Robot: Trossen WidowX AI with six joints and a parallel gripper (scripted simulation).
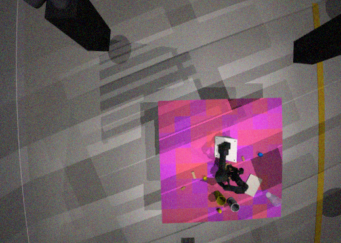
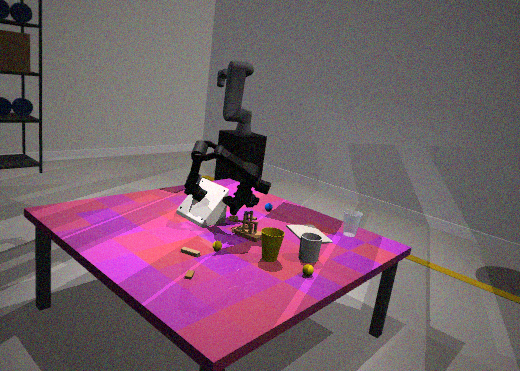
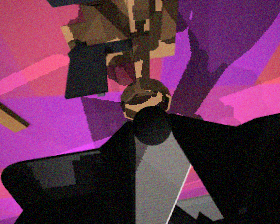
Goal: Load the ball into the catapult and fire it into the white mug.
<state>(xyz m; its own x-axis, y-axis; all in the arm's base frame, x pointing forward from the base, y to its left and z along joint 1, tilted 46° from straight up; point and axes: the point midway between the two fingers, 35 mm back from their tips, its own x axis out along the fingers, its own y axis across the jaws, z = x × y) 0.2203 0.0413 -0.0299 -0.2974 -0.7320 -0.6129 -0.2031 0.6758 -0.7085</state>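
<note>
The black ball lies 1 cm above my gripper tip. The rest, counted from my gripper tip: yellow cup 33 cm ahead, 6 cm to the right, 4 cm below; then blue ball 11 cm behind, 35 cm to the left, 5 cm below; then wooden catapult 6 cm ahead, 3 cm to the left, 2 cm below.
</note>
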